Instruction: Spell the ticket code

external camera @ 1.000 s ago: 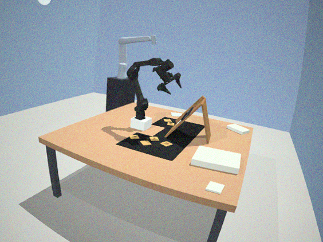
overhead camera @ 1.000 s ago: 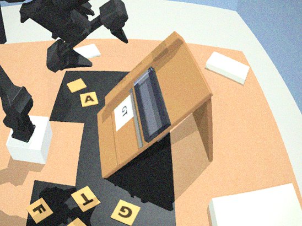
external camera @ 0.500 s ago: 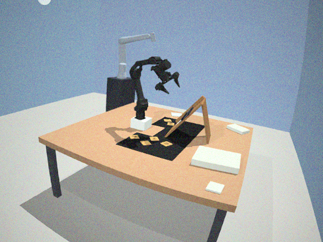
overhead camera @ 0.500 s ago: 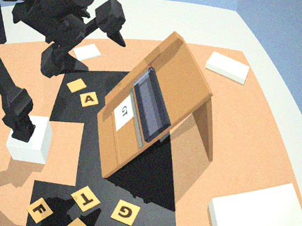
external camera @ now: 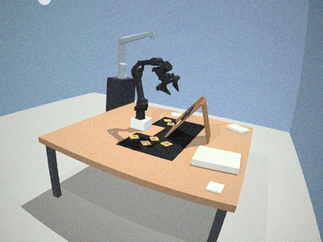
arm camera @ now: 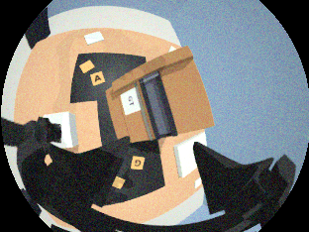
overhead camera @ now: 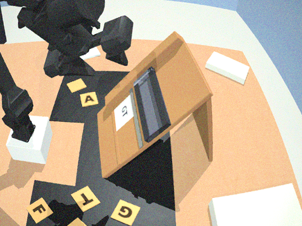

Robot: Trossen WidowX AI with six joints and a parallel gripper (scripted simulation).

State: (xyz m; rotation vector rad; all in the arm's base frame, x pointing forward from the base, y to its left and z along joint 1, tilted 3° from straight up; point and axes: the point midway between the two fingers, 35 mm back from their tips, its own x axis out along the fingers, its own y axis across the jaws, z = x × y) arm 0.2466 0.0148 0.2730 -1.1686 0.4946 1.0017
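Now: gripper tip 31 cm above the g tile, 14 cm to the left of it and 6 cm short of it. The rest, counted from my gripper tip: white ticket (22 cm below, 11 cm to the left, 1 cm ahead); black mat (31 cm below, 7 cm behind, 2 cm to the left); large white slab (43 cm ahead, 29 cm below, 14 cm to the right).
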